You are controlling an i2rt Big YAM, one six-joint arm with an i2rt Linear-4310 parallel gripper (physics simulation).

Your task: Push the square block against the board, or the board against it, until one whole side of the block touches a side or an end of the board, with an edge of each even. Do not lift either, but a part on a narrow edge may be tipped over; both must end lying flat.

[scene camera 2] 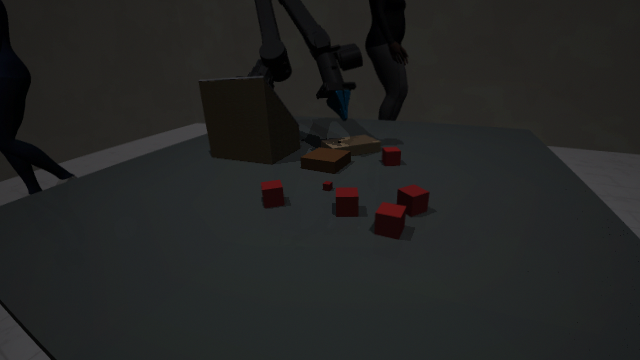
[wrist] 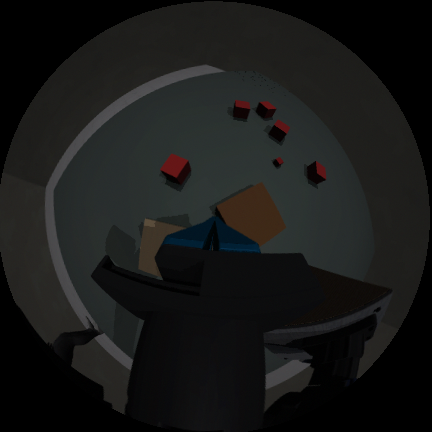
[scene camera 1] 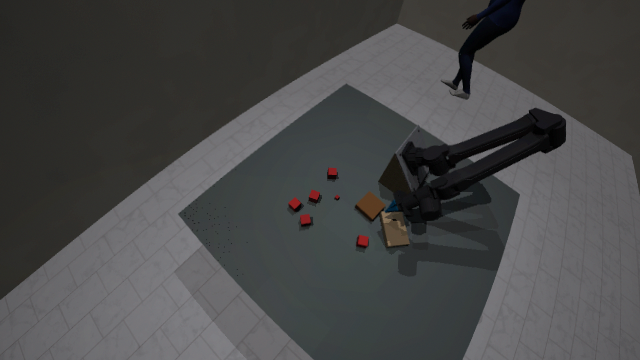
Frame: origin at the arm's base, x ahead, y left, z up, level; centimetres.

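Seen in the pictures: gripper, fingertip midpoint: (scene camera 2: 345, 120) (wrist: 214, 221) (scene camera 1: 385, 212); arm's base at its link origin: (scene camera 2: 254, 94) (scene camera 1: 410, 157).
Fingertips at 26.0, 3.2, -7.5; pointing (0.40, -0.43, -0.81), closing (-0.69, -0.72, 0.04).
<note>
Pixels of each thing's top centre, then the offset from my fingertips to it, as dx, dy, dz.
- square block at its top centre: (wrist: 254, 216) (scene camera 2: 326, 154) (scene camera 1: 371, 204) -3.7, -6.5, -8.1
- board at its top centre: (wrist: 179, 255) (scene camera 2: 350, 141) (scene camera 1: 395, 227) -0.6, +7.9, -8.1
- red cube at its top centre: (wrist: 173, 164) (scene camera 2: 391, 149) (scene camera 1: 363, 240) +13.0, -1.1, -7.2
- tiny at its top centre: (scene camera 2: 327, 182) (wrist: 279, 160) (scene camera 1: 337, 196) +1.7, -21.5, -9.6
The square block (scene camera 1: 370, 205) (scene camera 2: 326, 159) (wrist: 252, 212) is orange-brown and lies flat. The board (scene camera 1: 395, 230) (scene camera 2: 365, 144) (wrist: 150, 250) is light tan, oblong, and lies flat beside it. The block is turned at an angle to the board. One corner of the board's near end is close to a side of the block; whether they touch cannot be told. My gripper (scene camera 1: 387, 210) (scene camera 2: 344, 118) (wrist: 214, 221) is shut and empty, its blue fingertips raised above the table near the board's block-side end. In the wrist view the fingers hide part of the board.
A tall brown box-like wedge (scene camera 1: 394, 175) (scene camera 2: 237, 120) (wrist: 345, 295) stands close to the block and the arm. A red cube (scene camera 1: 363, 241) (scene camera 2: 391, 156) (wrist: 176, 169) lies beside the board. Several other red cubes, one tiny (scene camera 1: 337, 197) (scene camera 2: 327, 186) (wrist: 278, 162), lie beyond the block.
</note>
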